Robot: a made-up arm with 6 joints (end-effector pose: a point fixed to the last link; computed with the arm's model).
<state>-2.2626 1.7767 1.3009 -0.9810 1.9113 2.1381</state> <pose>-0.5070 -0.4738 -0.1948 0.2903 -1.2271 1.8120</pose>
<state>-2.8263 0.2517 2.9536 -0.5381 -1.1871 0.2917</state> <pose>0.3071 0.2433 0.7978 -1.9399 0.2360 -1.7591</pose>
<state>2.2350 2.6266 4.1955 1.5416 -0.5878 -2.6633</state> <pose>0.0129 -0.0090 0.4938 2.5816 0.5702 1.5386</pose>
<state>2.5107 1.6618 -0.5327 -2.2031 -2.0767 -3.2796</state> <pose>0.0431 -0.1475 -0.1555 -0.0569 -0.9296 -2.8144</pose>
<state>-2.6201 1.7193 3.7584 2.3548 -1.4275 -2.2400</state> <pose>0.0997 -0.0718 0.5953 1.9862 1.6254 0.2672</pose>
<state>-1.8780 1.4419 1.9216 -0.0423 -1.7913 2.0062</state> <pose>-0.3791 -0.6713 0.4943 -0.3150 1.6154 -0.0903</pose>
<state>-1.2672 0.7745 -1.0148 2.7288 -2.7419 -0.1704</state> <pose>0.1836 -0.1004 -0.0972 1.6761 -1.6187 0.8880</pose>
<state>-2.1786 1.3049 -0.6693 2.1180 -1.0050 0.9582</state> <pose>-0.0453 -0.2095 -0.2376 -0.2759 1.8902 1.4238</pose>
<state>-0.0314 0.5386 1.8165 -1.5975 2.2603 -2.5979</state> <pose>0.4511 -0.0099 0.9252 -0.0668 1.1642 -1.3205</pose>
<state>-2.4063 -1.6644 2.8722 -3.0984 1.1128 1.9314</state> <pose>0.3926 0.1416 -0.3203 -1.9221 -0.5749 0.7806</pose>
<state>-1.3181 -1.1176 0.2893 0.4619 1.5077 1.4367</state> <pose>-0.1984 0.2009 0.8762 1.6011 1.0737 1.1314</pose>
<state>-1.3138 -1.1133 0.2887 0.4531 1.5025 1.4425</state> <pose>-0.1988 0.1957 0.8770 1.5990 1.0760 1.1499</pose>
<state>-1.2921 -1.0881 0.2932 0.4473 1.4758 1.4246</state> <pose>-0.1992 0.1767 0.8828 1.6389 1.0929 1.1932</pose>
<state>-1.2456 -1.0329 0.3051 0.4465 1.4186 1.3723</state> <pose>-0.1975 0.1382 0.8949 1.7394 1.1348 1.2700</pose>
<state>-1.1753 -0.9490 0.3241 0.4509 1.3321 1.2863</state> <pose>-0.1884 0.0810 0.9107 1.8983 1.2100 1.3756</pose>
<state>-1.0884 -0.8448 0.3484 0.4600 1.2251 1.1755</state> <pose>-0.1669 0.0125 0.9261 2.0981 1.3217 1.4950</pose>
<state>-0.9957 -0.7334 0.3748 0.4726 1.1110 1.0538</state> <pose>-0.1317 -0.0563 0.9370 -2.2650 -1.4329 -1.5759</pose>
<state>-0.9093 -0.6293 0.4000 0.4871 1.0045 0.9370</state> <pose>-0.0883 -0.1146 0.9421 -2.0817 -1.3377 -1.4089</pose>
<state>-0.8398 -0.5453 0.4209 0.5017 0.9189 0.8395</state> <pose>-0.0467 -0.1561 0.9427 -1.9320 -1.2643 -1.2722</pose>
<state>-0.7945 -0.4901 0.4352 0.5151 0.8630 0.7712</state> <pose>-0.0167 -0.1799 0.9418 -1.8342 -1.2166 -1.1803</pose>
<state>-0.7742 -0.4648 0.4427 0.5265 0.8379 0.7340</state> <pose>-0.0027 -0.1890 0.9415 -1.7912 -1.1951 -1.1339</pose>
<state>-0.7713 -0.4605 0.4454 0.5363 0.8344 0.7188</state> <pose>-0.0011 -0.1890 0.9425 -1.7869 -1.1923 -1.1187</pose>
